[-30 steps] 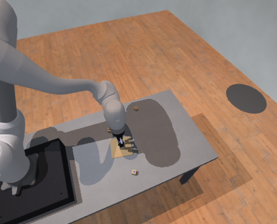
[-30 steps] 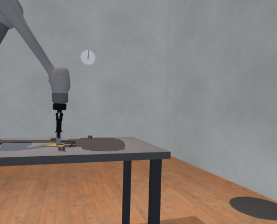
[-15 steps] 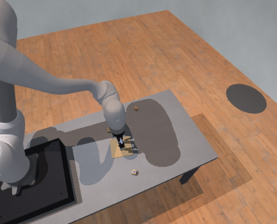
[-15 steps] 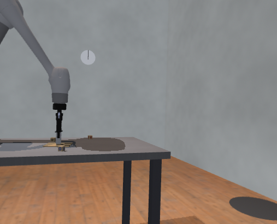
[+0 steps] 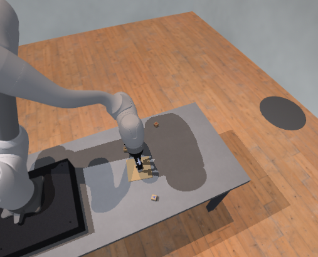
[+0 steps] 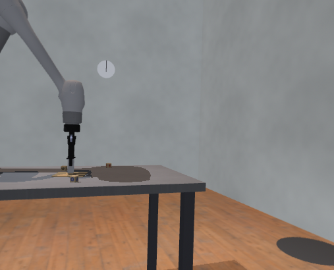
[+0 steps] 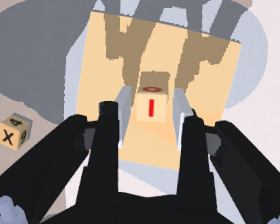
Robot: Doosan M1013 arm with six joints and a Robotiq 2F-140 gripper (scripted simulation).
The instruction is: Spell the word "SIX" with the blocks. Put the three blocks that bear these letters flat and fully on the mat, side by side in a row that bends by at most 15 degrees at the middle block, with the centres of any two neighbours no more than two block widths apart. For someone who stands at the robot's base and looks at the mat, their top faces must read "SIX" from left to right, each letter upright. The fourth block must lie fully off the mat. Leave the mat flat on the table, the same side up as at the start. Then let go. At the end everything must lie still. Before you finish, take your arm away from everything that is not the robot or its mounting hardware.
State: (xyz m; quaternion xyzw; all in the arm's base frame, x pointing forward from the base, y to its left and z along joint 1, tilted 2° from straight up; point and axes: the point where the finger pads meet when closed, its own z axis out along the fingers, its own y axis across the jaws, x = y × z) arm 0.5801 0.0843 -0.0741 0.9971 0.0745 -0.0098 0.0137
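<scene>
Right now my hand is 40 mm above the tan mat. Round my hand: block 140 mm to the left, 60 mm behind, 30 mm below.
</scene>
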